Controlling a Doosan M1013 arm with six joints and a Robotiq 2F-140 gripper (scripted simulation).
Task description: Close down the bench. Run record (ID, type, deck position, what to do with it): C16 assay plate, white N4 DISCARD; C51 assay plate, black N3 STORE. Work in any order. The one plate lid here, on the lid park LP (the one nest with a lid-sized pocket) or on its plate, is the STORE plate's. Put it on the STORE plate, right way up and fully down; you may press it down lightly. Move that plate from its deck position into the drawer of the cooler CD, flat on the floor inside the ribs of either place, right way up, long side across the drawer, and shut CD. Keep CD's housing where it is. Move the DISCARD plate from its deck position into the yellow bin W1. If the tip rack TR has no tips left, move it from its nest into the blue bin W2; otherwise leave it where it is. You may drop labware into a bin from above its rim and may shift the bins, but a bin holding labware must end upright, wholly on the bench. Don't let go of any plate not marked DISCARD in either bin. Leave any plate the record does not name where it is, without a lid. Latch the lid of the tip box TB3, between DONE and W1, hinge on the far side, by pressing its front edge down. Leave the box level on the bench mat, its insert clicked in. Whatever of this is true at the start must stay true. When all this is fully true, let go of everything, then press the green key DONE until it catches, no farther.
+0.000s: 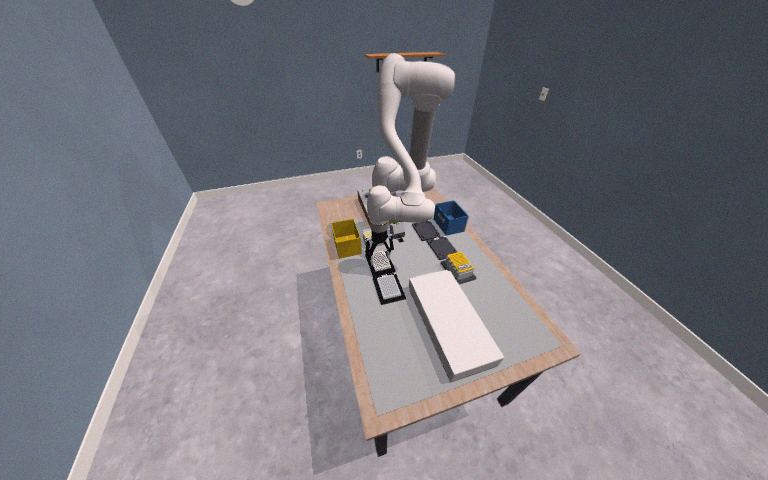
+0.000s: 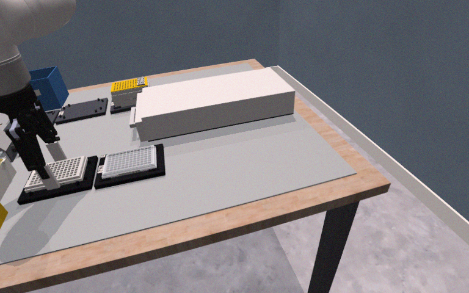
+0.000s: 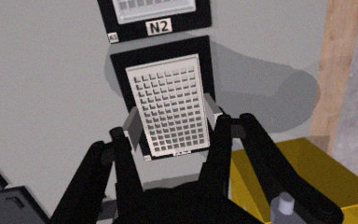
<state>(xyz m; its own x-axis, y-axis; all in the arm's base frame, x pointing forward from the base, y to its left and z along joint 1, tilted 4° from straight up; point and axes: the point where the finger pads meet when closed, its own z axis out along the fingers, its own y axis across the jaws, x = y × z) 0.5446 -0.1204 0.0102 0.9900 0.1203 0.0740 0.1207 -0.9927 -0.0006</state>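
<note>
Now: hand 4 cm above the black nest. Also, from my hand: clear plate: 17 cm ahead, 1 cm to the left, 3 cm below; yellow bin W1: 17 cm behind, 16 cm to the right, 1 cm below; white plate: 2 cm below.
</note>
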